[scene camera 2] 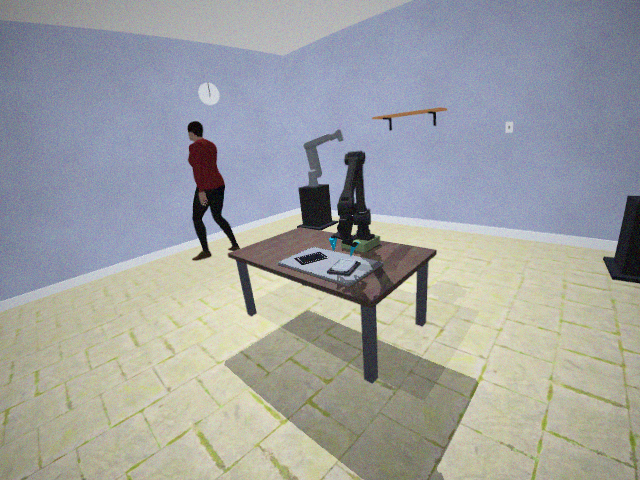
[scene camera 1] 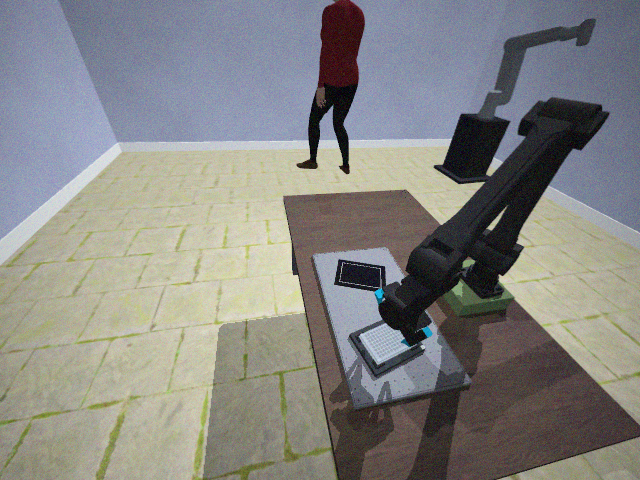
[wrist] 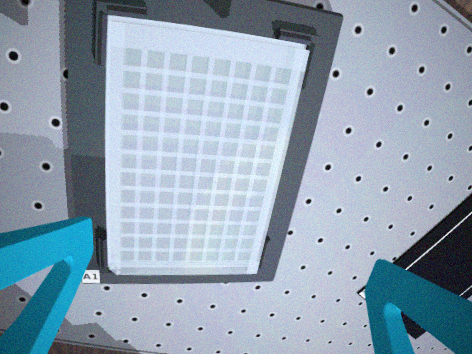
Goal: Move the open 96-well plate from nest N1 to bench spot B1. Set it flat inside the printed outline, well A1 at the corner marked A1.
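Frame: origin at the arm's base, x ahead, y left, z up, level; centimetres.
Where they show: gripper, fingertip midpoint: (scene camera 2: 342, 253) (wrist: 232, 256); arm's base at its link origin: (scene camera 2: 363, 237) (scene camera 1: 478, 282).
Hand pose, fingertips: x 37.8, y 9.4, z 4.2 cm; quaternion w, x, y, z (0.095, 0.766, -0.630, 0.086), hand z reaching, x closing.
Note:
Things, the pixels of their top centre, and the offset from my fingertips. "*": a spot on its surface instead. Level surfaces: height alone.
- clear-white 96-well plate at its top centre: (wrist: 197, 174) (scene camera 1: 388, 338) (scene camera 2: 343, 263) dz -5.6, dx +0.0, dy +0.6 cm
- dark grey nest N1 at its top centre: (wrist: 197, 168) (scene camera 1: 387, 339) (scene camera 2: 343, 265) dz -6.5, dx +0.0, dy +0.5 cm
- label A1 at a spot on its surface: (wrist: 91, 276) * dz -7.1, dx -8.5, dy +4.5 cm
- black bench spot B1 at a spot on its surface: (wrist: 445, 260) (scene camera 1: 364, 279) (scene camera 2: 314, 258) * dz -8.1, dx -3.9, dy -22.7 cm
- grey perforated board at its top centre: (wrist: 357, 234) (scene camera 1: 375, 304) (scene camera 2: 328, 262) dz -8.2, dx -2.9, dy -12.2 cm
- brown table at its surface level: dz -9.5 cm
The clear-white 96-well plate (scene camera 1: 381, 343) (scene camera 2: 343, 265) (wrist: 192, 150) sits in the dark grey nest N1 (scene camera 1: 364, 357) (wrist: 84, 125). A label A1 (wrist: 91, 276) is at the nest's lower left corner in the wrist view. The black bench spot B1 (scene camera 1: 360, 274) (scene camera 2: 311, 257) (wrist: 445, 260) has a white printed outline and lies apart from the nest; part of it is behind the right finger in the wrist view. My gripper (scene camera 1: 401, 316) (scene camera 2: 343, 250) (wrist: 232, 256) is open and empty, with cyan fingers above the board, near the plate's A1 end.
A grey perforated board (scene camera 1: 338, 310) (wrist: 350, 200) carries nest and spot on the brown table (scene camera 1: 330, 222) (scene camera 2: 273, 250). The arm stands on a green base (scene camera 1: 470, 305) (scene camera 2: 361, 245). A person (scene camera 1: 341, 56) (scene camera 2: 206, 165) and another arm on a black pedestal (scene camera 1: 473, 147) (scene camera 2: 315, 205) are beyond the table.

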